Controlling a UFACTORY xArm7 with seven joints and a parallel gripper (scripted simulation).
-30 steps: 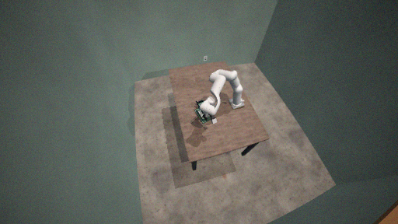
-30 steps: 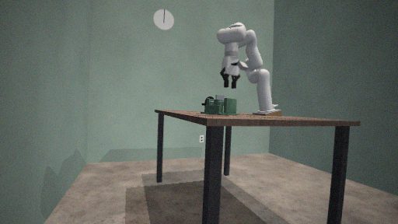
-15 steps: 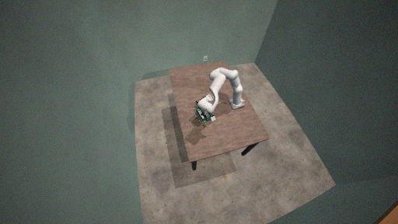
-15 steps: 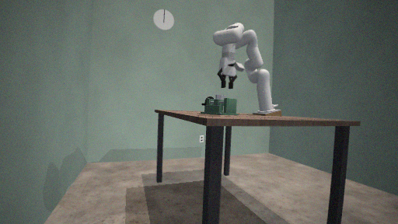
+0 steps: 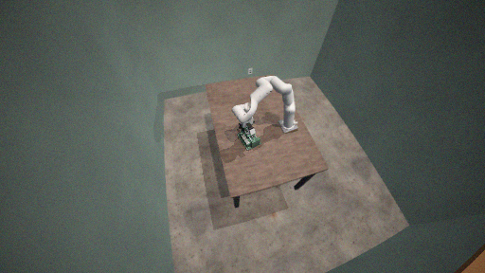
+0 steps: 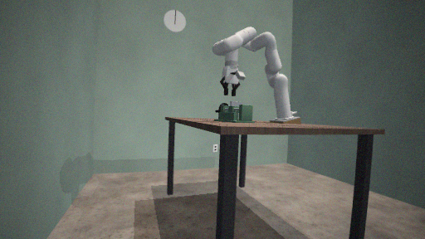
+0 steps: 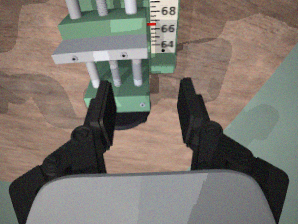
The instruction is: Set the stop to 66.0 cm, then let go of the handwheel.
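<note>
Right now my hand is 11 cm to the left of the black handwheel, 11 cm above it and 3 cm short of it. Round my hand: green stop fixture: 8 cm below, 3 cm behind.
</note>
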